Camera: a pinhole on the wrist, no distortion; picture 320 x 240 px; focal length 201.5 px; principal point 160.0 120.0 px. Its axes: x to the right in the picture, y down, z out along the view. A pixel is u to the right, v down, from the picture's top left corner.
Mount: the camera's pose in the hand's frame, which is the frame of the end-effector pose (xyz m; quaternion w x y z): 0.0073 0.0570 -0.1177 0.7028 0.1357 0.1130 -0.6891
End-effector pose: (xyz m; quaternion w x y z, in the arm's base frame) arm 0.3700 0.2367 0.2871 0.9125 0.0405 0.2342 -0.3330
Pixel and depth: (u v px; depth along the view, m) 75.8 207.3 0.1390
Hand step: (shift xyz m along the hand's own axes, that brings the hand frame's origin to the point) 0.0621 0.0641 0.0348
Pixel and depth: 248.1 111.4 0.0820
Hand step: 0.0024 -0.0051 -0.0533
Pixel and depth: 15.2 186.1 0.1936
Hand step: 0.0619 0.1213 0.1142
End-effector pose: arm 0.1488 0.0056 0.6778 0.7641 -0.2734 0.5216 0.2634
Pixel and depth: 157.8 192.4 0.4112
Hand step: 0.1432 -0.0793 0.2746
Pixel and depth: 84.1 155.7 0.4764
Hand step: 0.0738 0.0614 0.3940
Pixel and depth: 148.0 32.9 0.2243
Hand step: -0.0962 -0.0095 0.0938
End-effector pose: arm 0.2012 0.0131 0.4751 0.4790 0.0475 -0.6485 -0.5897
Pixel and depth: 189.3 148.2 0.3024
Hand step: 0.0422 -0.0885 0.1521
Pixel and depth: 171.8 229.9 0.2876
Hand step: 0.1564 -0.0563 0.1516
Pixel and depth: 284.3 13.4 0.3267
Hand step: -0.1696 -0.2475 0.1129
